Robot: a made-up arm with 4 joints.
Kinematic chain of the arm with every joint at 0, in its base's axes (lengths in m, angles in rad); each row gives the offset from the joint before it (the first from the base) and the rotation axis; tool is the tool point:
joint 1: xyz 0 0 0.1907 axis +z
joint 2: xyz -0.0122 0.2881 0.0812 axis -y
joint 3: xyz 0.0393 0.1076 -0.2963 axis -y
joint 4: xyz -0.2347 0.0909 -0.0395 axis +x
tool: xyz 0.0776 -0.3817 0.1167
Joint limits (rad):
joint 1: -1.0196..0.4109
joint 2: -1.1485..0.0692
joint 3: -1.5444..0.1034
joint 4: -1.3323..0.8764
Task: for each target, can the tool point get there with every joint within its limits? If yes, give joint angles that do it. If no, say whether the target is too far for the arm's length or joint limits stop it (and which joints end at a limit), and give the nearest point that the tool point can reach.
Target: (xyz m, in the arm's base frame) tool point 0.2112 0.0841 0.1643
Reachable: yes | joints -0.4512 -0.1408 -1.2451 -0.3487
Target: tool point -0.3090 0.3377 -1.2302
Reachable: no: too far | nearest point -0.1259 0.1376 -0.2966 | short by 0.972 m
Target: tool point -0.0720 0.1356 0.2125
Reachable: yes | joints 0.2146 -0.5935 -0.6107 -0.2605
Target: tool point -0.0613 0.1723 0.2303
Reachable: yes | joints -0.5643 -0.9278 -0.5284 -0.0614
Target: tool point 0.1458 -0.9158 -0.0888
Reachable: no: joint limits stop it (at a limit: joint 1, joint 3) | nearest point 0.3175 -0.1250 0.1536 | short by 0.845 m
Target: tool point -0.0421 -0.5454 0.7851
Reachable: no: joint limits stop it (at a limit: joint 1, joint 2) | nearest point -0.2938 0.0176 0.3894 | short by 0.733 m
